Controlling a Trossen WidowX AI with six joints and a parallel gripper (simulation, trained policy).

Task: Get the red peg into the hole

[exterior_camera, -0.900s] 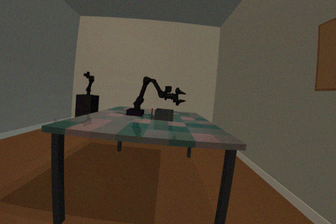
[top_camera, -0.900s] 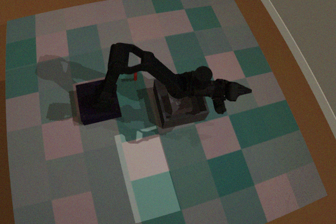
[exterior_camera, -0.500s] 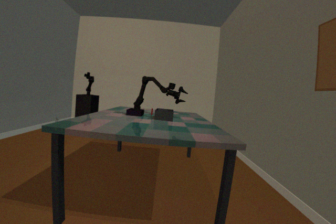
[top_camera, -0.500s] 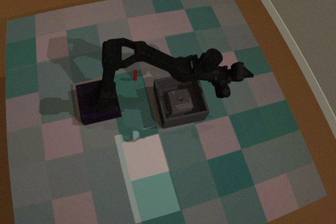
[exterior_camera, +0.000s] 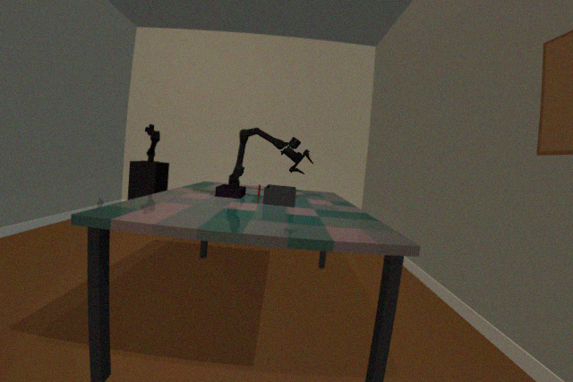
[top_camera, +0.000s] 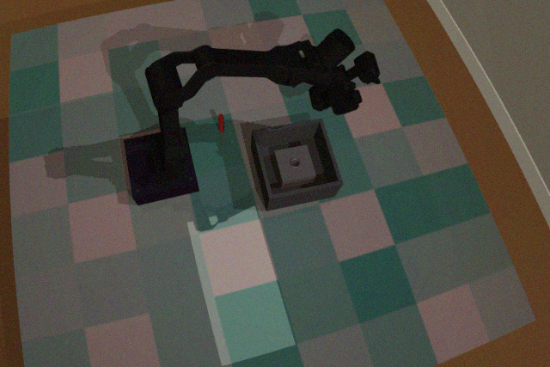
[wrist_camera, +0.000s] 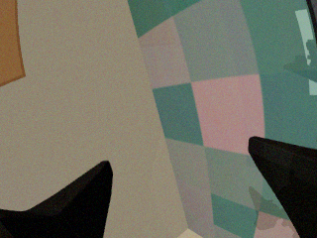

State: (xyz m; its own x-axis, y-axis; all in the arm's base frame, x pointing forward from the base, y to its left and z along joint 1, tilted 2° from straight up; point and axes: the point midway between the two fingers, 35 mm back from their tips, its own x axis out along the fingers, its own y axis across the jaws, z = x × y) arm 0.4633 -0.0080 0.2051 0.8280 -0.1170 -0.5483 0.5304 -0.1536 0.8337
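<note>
Right now the red peg is 330 mm behind my gripper tip, 120 mm to the left of it and 190 mm below it. From my gripper tip the other things lie so: grey plate (180 mm behind, 60 mm to the right, 180 mm below); then box (180 mm behind, 60 mm to the right, 200 mm below).
</note>
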